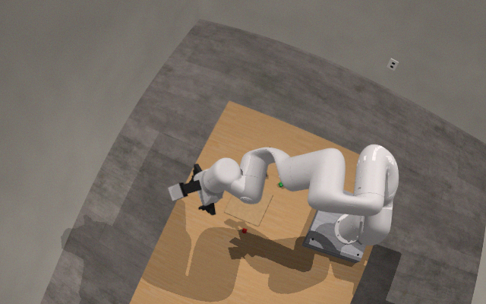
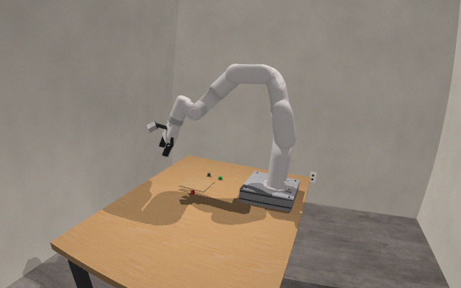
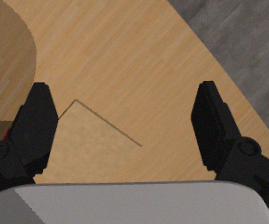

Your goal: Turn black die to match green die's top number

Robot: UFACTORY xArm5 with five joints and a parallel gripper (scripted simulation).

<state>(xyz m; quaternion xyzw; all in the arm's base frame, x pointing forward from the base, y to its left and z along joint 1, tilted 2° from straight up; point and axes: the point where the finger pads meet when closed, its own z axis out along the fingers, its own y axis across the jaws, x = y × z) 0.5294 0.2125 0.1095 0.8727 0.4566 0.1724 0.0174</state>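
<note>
My gripper is now 25 cm to the left of the black die, 19 cm above it and 12 cm past it. Round my hand: tan mat (19 cm below, 13 cm behind, 12 cm to the right); red die (19 cm below, 18 cm behind, 1 cm to the right); green die (25 cm to the right, 19 cm below, 19 cm behind).
</note>
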